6 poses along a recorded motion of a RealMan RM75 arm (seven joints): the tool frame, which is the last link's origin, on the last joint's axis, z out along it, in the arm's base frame.
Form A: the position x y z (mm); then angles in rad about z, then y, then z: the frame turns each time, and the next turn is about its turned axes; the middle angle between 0 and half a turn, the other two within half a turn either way.
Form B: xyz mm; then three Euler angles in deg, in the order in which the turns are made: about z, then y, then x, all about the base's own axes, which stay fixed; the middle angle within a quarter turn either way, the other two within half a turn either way. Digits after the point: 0 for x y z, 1 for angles.
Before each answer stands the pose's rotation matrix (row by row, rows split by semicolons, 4 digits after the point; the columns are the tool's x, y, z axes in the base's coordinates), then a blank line. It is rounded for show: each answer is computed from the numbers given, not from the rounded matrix.
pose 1, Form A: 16 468 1 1.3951 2.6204 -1.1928
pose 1, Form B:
0.8592 -0.5043 0.0870; -0.4776 -0.7291 0.4902; -0.1838 -0.4628 -0.8672

16 468 1 30.4 5.0 -150.5
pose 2, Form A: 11 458 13 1.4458 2.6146 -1.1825
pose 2, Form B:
0.8775 -0.4754 0.0627; -0.4401 -0.7465 0.4990; -0.1904 -0.4655 -0.8643

11 458 13 28.4 3.6 -150.0
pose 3, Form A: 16 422 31 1.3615 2.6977 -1.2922
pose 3, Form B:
0.8889 -0.4494 0.0892; -0.4427 -0.7922 0.4201; -0.1181 -0.4129 -0.9031

16 422 31 26.8 5.1 -155.1
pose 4, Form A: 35 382 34 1.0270 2.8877 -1.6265
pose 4, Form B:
0.8823 -0.4524 0.1300; -0.4705 -0.8558 0.2149; 0.0140 -0.2508 -0.9679

35 382 34 27.1 7.5 -167.5
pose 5, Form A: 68 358 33 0.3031 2.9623 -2.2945
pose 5, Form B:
0.8455 -0.5061 0.1702; -0.5207 -0.8521 0.0532; 0.1181 -0.1336 -0.9840

68 358 33 30.9 9.8 -176.9
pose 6, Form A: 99 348 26 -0.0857 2.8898 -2.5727
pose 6, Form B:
0.7668 -0.5919 0.2482; -0.6066 -0.7947 -0.0213; 0.2099 -0.1342 -0.9685

99 348 26 37.7 14.4 178.7
